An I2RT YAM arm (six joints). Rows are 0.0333 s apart.
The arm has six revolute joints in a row. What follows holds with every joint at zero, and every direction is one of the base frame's. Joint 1 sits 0.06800 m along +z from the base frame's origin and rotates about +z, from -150.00 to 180.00 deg. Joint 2 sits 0.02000 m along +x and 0.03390 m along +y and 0.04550 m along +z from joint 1 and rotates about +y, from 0.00 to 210.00 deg. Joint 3 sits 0.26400 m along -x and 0.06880 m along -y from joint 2 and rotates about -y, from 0.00 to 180.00 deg. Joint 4 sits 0.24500 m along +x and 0.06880 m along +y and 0.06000 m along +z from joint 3 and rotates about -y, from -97.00 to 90.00 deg. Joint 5 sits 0.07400 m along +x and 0.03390 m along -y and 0.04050 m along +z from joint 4 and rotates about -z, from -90.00 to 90.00 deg. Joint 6 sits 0.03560 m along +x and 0.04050 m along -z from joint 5 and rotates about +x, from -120.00 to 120.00 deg. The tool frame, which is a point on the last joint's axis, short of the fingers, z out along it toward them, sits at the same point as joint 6; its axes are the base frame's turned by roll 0.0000, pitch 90.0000 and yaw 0.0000 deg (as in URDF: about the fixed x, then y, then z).
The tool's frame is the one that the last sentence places.
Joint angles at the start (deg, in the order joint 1, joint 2, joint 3, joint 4, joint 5, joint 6): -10.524 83.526 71.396 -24.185 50.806 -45.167
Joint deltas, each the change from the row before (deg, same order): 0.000 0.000 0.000 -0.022 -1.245 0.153; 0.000 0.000 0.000 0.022 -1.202 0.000; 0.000 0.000 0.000 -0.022 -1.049 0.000; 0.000 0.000 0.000 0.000 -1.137 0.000; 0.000 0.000 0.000 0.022 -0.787 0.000; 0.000 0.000 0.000 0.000 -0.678 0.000; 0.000 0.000 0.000 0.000 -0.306 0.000; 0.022 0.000 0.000 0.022 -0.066 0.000; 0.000 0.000 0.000 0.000 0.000 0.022; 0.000 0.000 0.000 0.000 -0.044 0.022; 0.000 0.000 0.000 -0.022 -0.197 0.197; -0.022 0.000 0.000 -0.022 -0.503 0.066; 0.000 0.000 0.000 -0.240 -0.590 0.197; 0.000 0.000 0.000 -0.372 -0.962 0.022
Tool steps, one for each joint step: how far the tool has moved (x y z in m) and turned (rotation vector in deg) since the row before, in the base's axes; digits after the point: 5 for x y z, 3 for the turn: 0.00054 0.00040 -0.00038 0.785 -0.243 0.945; 0.00056 0.00040 -0.00030 0.696 -0.152 0.968; 0.00044 0.00036 -0.00032 0.615 -0.092 0.845; 0.00050 0.00040 -0.00030 0.662 -0.123 0.916; 0.00036 0.00028 -0.00018 0.454 -0.107 0.634; 0.00029 0.00025 -0.00018 0.395 -0.073 0.546; 0.00013 0.00011 -0.00008 0.178 -0.033 0.247; 0.00008 0.00014 0.00001 0.034 -0.029 0.075; 0.00000 0.00000 0.00000 0.010 -0.017 -0.009; 0.00002 0.00002 -0.00001 0.035 -0.022 0.026; 0.00006 0.00008 -0.00008 0.206 -0.155 0.075; 0.00016 0.00007 -0.00016 0.326 -0.085 0.355; 0.00000 0.00027 -0.00049 0.477 0.018 0.389; 0.00002 0.00045 -0.00076 0.644 0.244 0.761
